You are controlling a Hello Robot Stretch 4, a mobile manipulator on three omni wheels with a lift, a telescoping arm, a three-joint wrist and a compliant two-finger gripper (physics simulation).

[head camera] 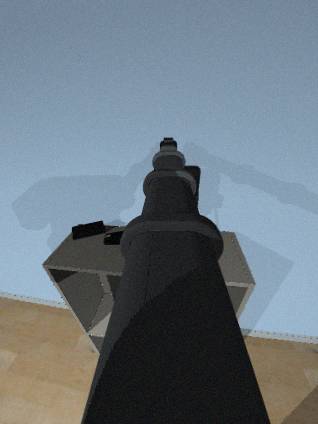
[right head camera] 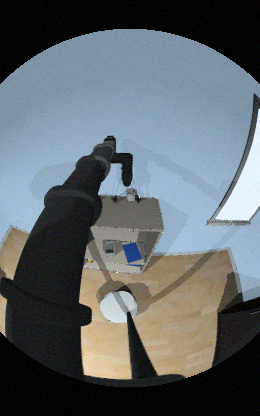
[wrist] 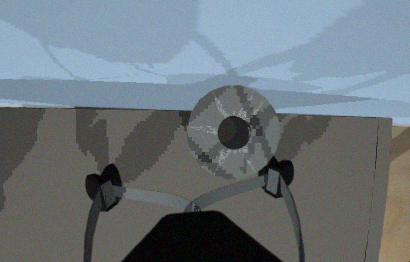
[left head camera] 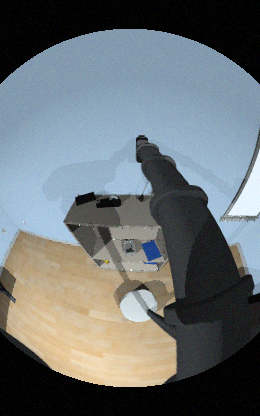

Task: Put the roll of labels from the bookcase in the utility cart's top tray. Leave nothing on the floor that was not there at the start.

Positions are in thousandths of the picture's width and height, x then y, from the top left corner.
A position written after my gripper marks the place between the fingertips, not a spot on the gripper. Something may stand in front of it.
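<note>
Wrist view: my gripper (wrist: 467, 666) and a bookcase (wrist: 135, 567) are visible. The head camera shows the bookcase (head camera: 259, 638). Left head camera view: the bookcase (left head camera: 506, 530) appears. Right head camera view: the bookcase (right head camera: 475, 530) appears as well.
</note>
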